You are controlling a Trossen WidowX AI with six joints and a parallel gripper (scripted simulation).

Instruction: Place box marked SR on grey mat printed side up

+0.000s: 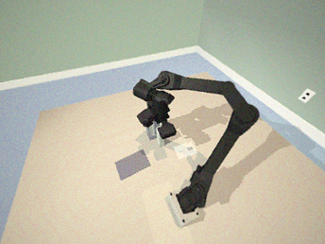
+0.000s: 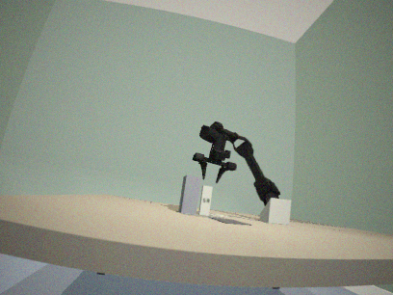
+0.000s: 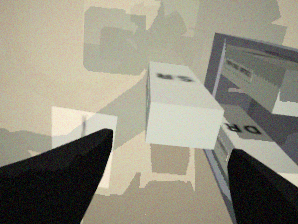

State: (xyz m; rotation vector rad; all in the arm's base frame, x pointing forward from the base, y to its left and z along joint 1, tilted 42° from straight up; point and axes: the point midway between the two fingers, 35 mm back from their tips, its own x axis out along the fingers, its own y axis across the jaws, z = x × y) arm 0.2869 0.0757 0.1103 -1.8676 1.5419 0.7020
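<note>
The white box marked SR lies 1 cm ahead of my gripper tip, 1 cm to the left of it and 8 cm below it. From my gripper tip the other things lie so: grey mat 5 cm behind, 17 cm to the left, 14 cm below; white card 8 cm behind, 10 cm to the right, 14 cm below.
</note>
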